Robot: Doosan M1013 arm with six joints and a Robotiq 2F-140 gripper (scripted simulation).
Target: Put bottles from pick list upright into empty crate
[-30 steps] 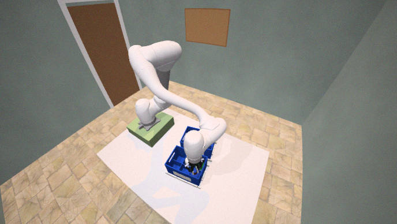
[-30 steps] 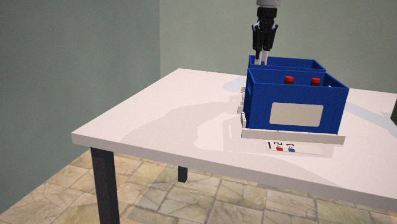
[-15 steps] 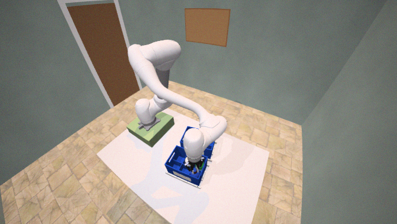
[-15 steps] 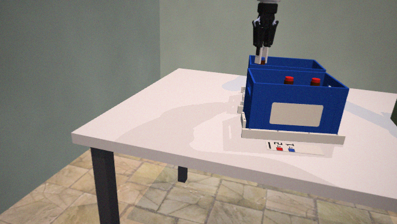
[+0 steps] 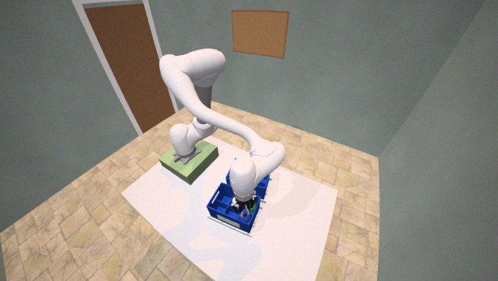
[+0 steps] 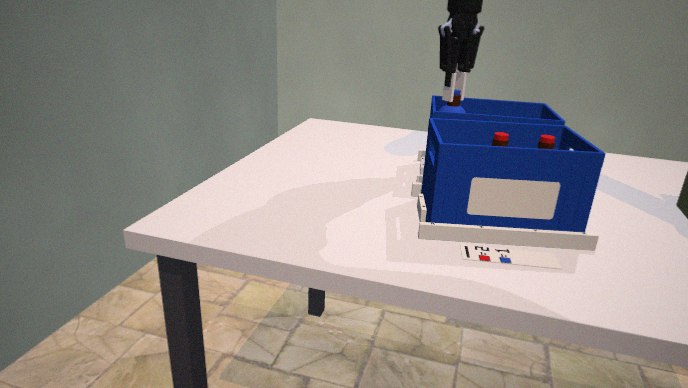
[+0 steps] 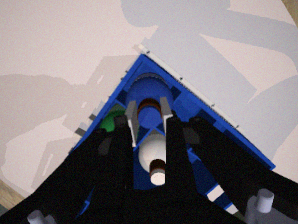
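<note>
Right now the blue bottle is 80 mm below my hand. The rest, counted from my hand: white bottle (120 mm below, 110 mm behind, 60 mm to the left); then red bottle (210 mm to the left, 140 mm behind, 120 mm below); then green-label bottle (120 mm below, 90 mm to the left, 20 mm behind).
</note>
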